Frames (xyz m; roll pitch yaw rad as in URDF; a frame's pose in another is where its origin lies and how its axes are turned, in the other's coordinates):
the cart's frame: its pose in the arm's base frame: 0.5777 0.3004 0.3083 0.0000 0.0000 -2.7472
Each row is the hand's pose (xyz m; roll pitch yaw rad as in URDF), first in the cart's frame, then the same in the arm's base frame.
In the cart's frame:
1: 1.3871 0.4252 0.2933 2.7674 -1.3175 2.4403
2: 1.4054 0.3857 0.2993 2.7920 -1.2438 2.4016
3: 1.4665 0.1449 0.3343 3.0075 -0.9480 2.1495
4: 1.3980 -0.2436 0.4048 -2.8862 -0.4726 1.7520
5: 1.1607 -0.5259 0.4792 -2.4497 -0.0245 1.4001
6: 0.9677 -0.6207 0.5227 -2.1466 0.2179 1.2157
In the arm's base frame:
1: -0.5395 -0.6251 0.6016 2.7674 -1.3175 -0.3069
2: -0.5716 -0.5957 0.6076 2.7920 -1.2438 -0.3456
3: -0.7205 -0.3969 0.6426 3.0075 -0.9480 -0.5977
4: -0.8066 -0.0119 0.7131 -2.8862 -0.4726 -0.9952
5: -0.6960 0.3399 0.7875 -2.4497 -0.0245 -1.3471
6: -0.5542 0.5016 0.8310 -2.1466 0.2179 -1.5315

